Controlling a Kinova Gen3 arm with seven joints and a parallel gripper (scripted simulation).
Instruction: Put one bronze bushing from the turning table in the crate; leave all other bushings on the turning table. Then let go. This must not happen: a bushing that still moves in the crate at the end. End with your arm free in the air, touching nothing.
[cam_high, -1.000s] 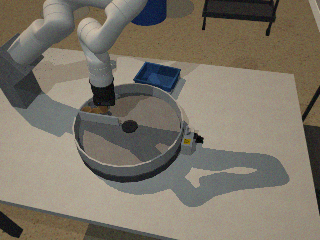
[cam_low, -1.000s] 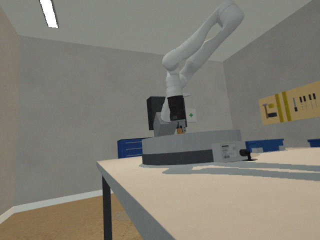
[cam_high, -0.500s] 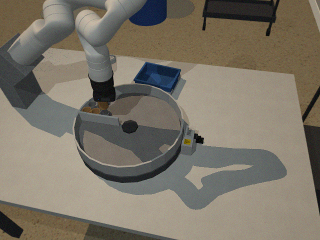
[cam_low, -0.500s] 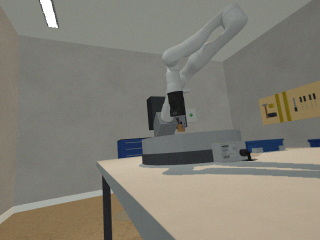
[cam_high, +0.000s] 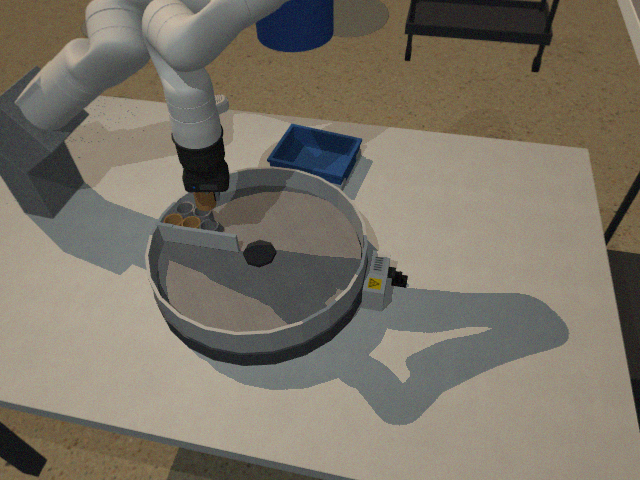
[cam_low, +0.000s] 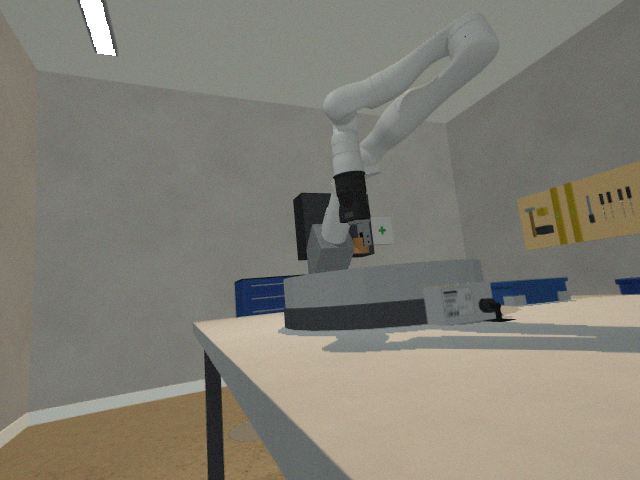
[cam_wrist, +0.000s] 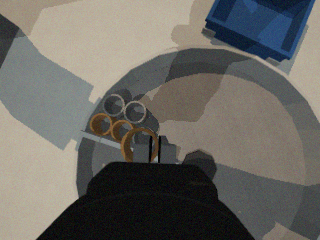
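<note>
Now: hand 170 mm short of the blue crate, 290 mm to the right of it and 160 mm above it. Also, from my hand: turning table (90 mm ahead, 40 mm to the right, 140 mm below).
</note>
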